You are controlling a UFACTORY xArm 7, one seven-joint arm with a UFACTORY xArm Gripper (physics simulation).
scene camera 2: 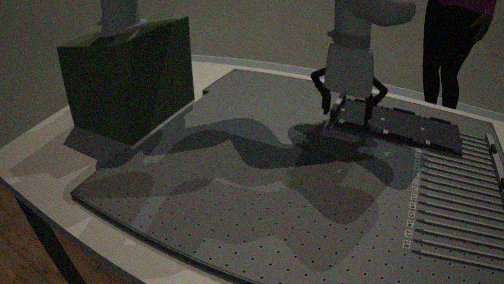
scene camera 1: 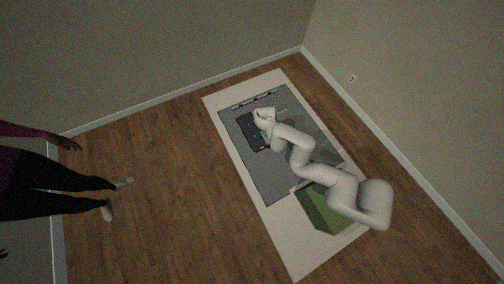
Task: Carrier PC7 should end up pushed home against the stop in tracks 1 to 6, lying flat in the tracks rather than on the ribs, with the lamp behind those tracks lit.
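Frame: origin at the arm's base, x back, y left, z down, level; metres.
Where they show: gripper, fingertip midpoint: [scene camera 2: 346, 116] [scene camera 1: 265, 142]; arm's base, origin of the base link: [scene camera 2: 122, 29].
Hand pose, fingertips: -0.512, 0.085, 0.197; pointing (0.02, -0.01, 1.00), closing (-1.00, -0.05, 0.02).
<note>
Each offset is from my fingertips to the centre of the thing, as dx, dy, dz. "spot": to the spot under its first point. Level surfaces: height alone.
The dark flat carrier @(-0.130, +0.038, +0.004) [scene camera 1: 251, 131] [scene camera 2: 412, 124] lies on the grey deck, its long side in line with the ribs. Its front end is at the near ends of the far-side ribs @(-0.273, -0.197, +0.017) [scene camera 2: 450, 200], well short of the stop bar @(spot: -0.360, -0.126, +0.009) [scene camera 1: 256, 101] [scene camera 2: 495, 159]. Whether that end rests in the tracks or on the ribs cannot be told. No PC7 label is readable. My gripper [scene camera 2: 347, 117] is open, pointing down at the carrier's rear end, one finger beyond that end and the other by its near side. In scene camera 1 the arm hides the fingers. Dark blocks sit on the stop bar; no lit lamp shows.
A green block [scene camera 1: 320, 212] [scene camera 2: 125, 85] stands under the arm's base at the other end of the deck @(dz +0.019) [scene camera 1: 272, 182] [scene camera 2: 240, 250]. A pale table @(dz +0.032) [scene camera 1: 295, 250] [scene camera 2: 30, 145] bears the deck. A person [scene camera 1: 50, 172] [scene camera 2: 442, 55] stands on the floor beyond the table's long side.
</note>
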